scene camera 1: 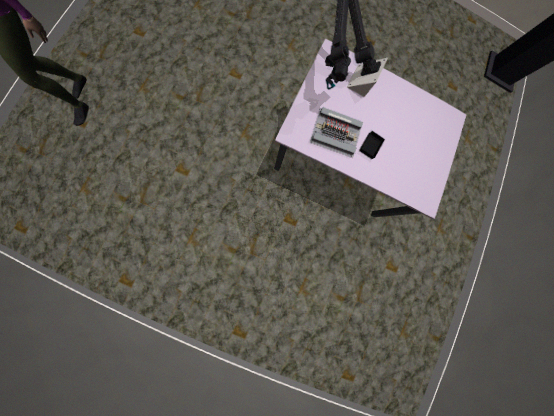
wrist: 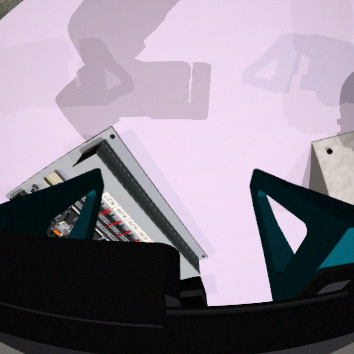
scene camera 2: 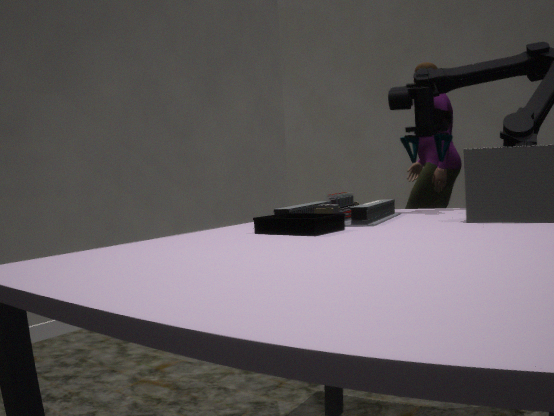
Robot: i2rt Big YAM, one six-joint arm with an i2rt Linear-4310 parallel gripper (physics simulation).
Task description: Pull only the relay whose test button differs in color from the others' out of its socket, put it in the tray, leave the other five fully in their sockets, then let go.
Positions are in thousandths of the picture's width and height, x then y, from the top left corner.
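Observation:
Scene camera 2 shows the gripper (scene camera 2: 772, 391). In the wrist view the gripper (wrist: 499, 499) appears again, together with a grey panel (wrist: 179, 468).

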